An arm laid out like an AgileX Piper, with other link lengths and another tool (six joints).
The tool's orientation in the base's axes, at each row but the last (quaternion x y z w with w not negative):
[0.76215, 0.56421, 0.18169, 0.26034]
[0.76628, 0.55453, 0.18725, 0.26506]
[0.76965, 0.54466, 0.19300, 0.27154]
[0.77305, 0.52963, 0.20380, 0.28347]
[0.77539, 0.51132, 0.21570, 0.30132]
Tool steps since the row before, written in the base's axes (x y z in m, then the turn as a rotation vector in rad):
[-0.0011, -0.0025, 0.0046, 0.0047, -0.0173, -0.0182]
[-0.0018, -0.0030, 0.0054, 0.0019, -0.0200, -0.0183]
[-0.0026, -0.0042, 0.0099, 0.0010, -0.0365, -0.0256]
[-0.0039, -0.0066, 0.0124, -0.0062, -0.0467, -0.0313]
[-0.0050, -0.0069, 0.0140, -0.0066, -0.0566, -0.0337]
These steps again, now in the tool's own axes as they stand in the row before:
[-0.0028, 0.0025, -0.0038, -0.0148, -0.0034, 0.0205]
[-0.0035, 0.0027, -0.0047, -0.0183, -0.0049, 0.0195]
[-0.0048, 0.0054, -0.0084, -0.0341, -0.0059, 0.0281]
[-0.0074, 0.0072, -0.0103, -0.0463, -0.0118, 0.0302]
[-0.0079, 0.0084, -0.0117, -0.0557, -0.0108, 0.0342]

